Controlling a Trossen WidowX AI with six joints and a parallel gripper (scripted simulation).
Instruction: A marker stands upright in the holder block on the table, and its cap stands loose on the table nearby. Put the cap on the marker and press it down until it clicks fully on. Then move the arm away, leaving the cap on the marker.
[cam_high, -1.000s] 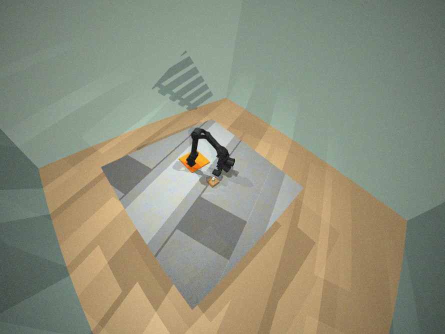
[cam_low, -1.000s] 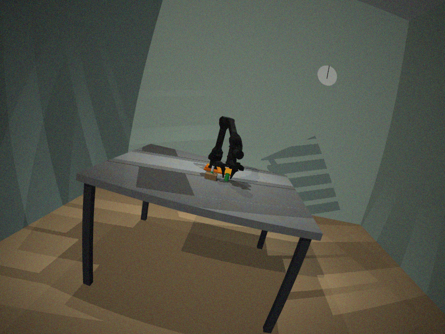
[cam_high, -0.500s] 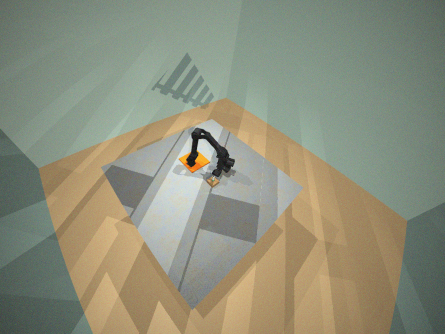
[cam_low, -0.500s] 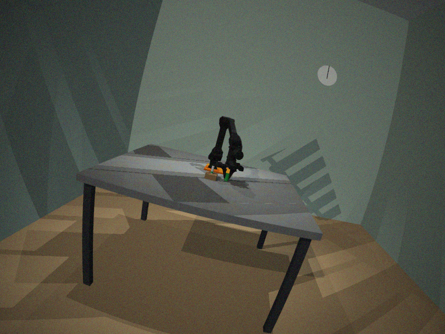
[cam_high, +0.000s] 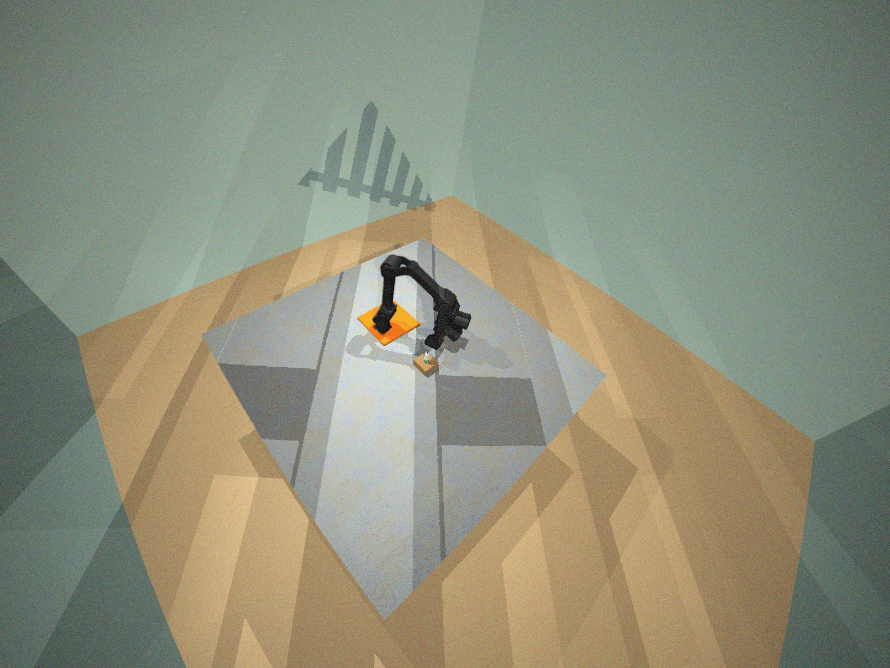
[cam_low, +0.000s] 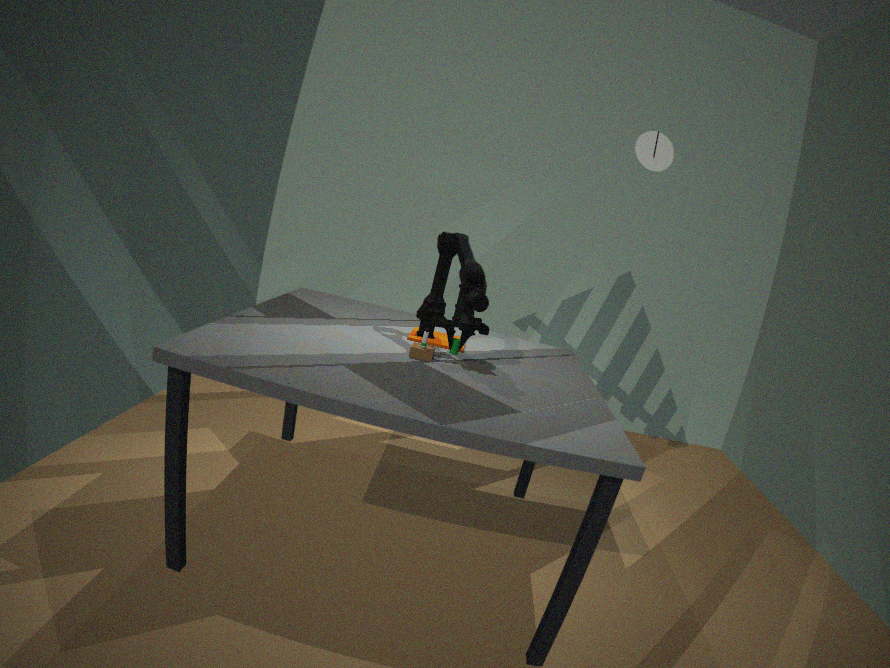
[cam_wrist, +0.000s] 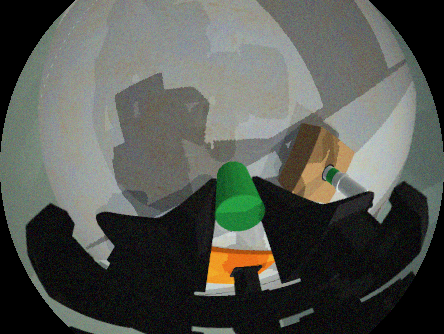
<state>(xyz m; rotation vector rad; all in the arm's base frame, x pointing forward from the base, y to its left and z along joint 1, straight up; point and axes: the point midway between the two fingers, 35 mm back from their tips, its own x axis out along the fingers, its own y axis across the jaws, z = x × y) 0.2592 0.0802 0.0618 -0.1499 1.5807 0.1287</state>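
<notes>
My gripper tip is now 20 mm short of the holder block, 100 mm to the left of it and 20 mm above it. The rest, counted from my gripper tip: green cap 10 mm above.
</notes>
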